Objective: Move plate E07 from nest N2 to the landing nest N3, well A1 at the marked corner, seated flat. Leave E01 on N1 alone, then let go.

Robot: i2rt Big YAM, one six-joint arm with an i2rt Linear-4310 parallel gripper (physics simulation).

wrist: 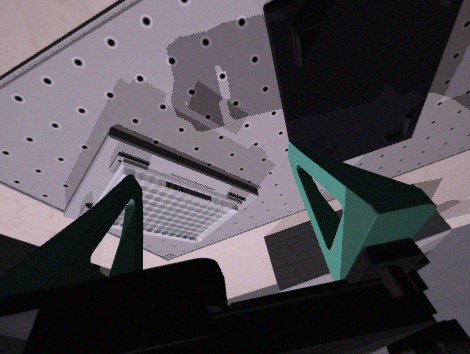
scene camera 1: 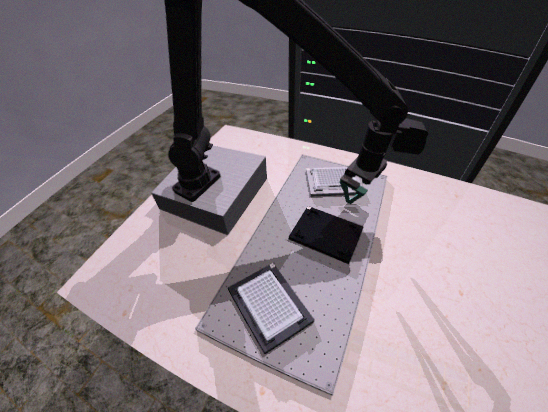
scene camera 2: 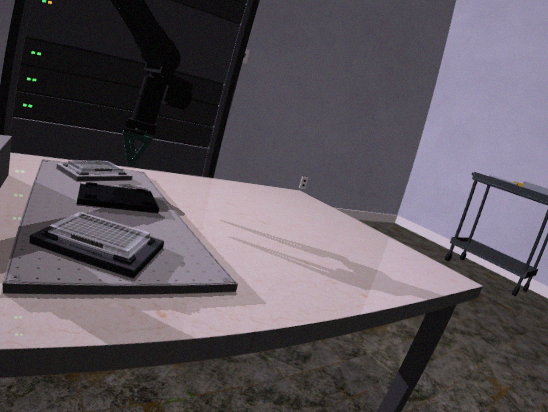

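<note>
A clear 96-well plate [scene camera 1: 327, 176] [scene camera 2: 95, 166] [wrist: 175, 210] sits on the far light nest [scene camera 2: 82, 175] [wrist: 100, 165]. A similar plate [scene camera 1: 270, 304] [scene camera 2: 100, 232] sits on the near black nest [scene camera 1: 250, 318] [scene camera 2: 145, 257]. No plate is on the middle black nest [scene camera 1: 327, 234] [scene camera 2: 117, 198] [wrist: 360, 75]; its small white corner mark [scene camera 1: 309, 208] faces the far left. Plate and nest labels are not legible. My gripper [scene camera 1: 348, 200] [scene camera 2: 132, 160] [wrist: 212, 164] is open and empty, above the board by the far plate. In both scene views one finger largely hides the other.
The perforated board [scene camera 1: 325, 360] [scene camera 2: 200, 277] [wrist: 50, 115] carries the nests. The arm's grey base block [scene camera 1: 245, 195] stands left of it on the pink table [scene camera 1: 450, 260] [scene camera 2: 325, 280]. A dark server rack [scene camera 1: 294, 100] stands behind. A cart [scene camera 2: 467, 205] stands far right.
</note>
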